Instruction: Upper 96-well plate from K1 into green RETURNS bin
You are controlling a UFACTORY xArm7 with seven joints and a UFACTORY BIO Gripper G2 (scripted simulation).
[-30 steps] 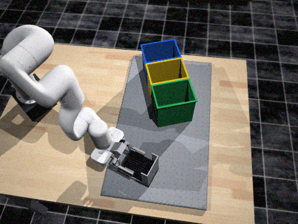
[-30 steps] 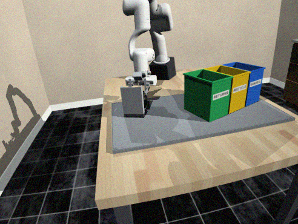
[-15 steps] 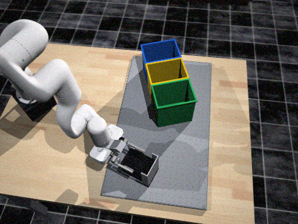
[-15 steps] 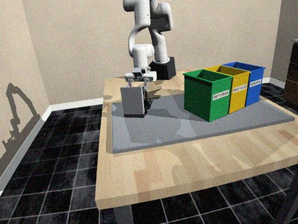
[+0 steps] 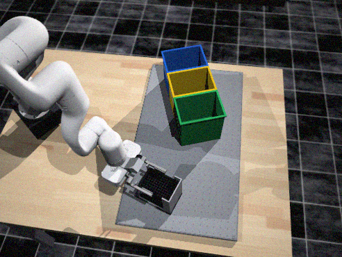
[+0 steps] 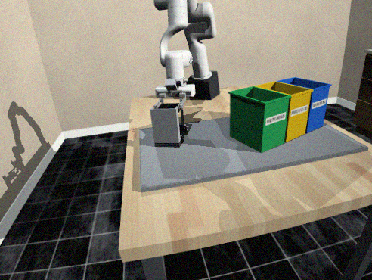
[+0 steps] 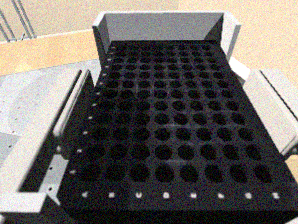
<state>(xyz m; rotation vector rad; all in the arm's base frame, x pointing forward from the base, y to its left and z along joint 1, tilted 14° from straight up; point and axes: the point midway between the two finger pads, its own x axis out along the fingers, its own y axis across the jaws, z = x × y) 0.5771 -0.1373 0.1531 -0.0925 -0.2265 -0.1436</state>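
Now: the green returns bin 32 cm to the left of my hand, 7 cm ahead of it and 4 cm below it. From my hand the other things lie so: yellow bin 44 cm to the left, 4 cm below; blue bin 55 cm to the left, 7 cm behind, 4 cm below.
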